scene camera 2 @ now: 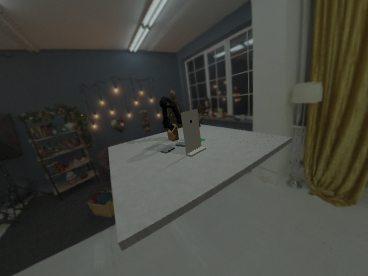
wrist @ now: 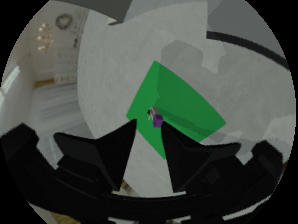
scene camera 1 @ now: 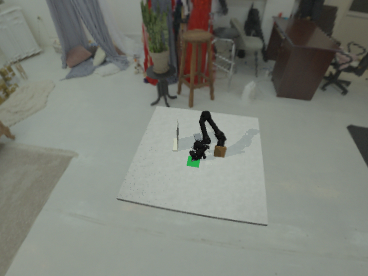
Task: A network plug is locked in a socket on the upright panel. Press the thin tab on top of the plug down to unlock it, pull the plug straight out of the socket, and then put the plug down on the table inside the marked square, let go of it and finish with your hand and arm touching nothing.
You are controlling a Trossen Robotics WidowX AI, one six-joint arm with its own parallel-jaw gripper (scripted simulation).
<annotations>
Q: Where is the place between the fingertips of my gripper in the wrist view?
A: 149, 123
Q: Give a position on a green marked square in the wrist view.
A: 180, 105
</annotations>
